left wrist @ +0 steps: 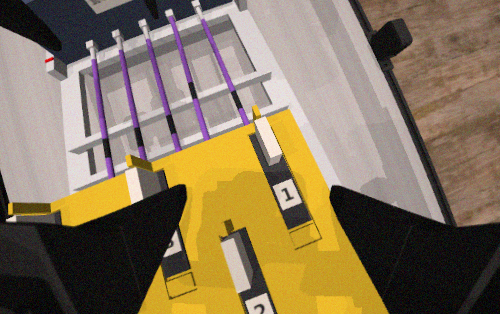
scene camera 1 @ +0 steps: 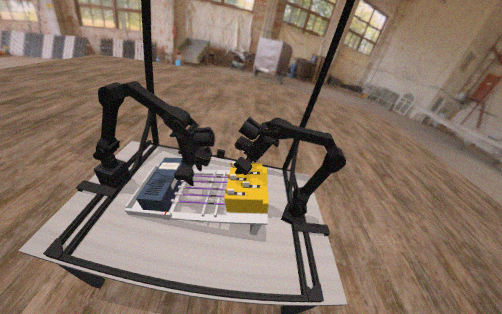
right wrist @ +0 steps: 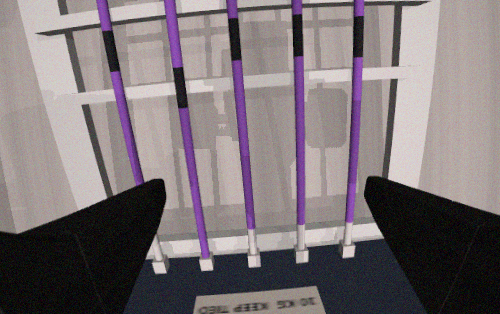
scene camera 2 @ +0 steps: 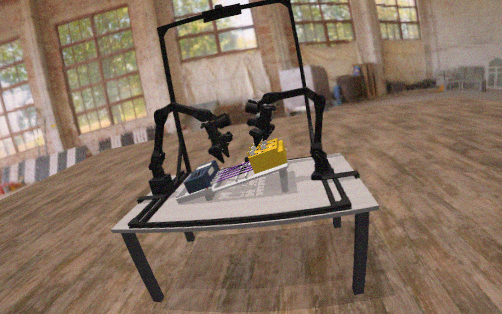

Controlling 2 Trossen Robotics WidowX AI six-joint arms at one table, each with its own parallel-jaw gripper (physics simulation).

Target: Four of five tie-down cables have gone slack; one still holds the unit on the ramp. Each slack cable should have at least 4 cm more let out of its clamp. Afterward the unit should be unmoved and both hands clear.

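Note:
The dark blue unit (scene camera 1: 154,194) (scene camera 2: 200,180) (right wrist: 360,280) sits low on the white ramp (scene camera 1: 220,218) (right wrist: 416,125). Five purple cables with black bands run from it to the yellow clamp block (scene camera 1: 246,205) (scene camera 2: 268,162) (left wrist: 210,195). In the right wrist view, the second cable from the left (right wrist: 192,177) has its band nearer the unit. White levers of clamp 1 (left wrist: 268,141), clamp 2 (left wrist: 237,265) and clamp 3 (left wrist: 141,185) show. My left gripper (left wrist: 259,191) (scene camera 2: 258,140) is open above the block, its fingers hiding part of it. My right gripper (right wrist: 266,187) (scene camera 2: 221,155) is open above the cables' unit end.
White crossbars (left wrist: 175,112) (right wrist: 225,86) span the ramp beneath the cables. A black frame (scene camera 1: 190,287) (scene camera 2: 240,220) runs along the table edges, with uprights behind. A small black block (left wrist: 395,39) stands at the frame's rear edge. The two arms reach inward near each other.

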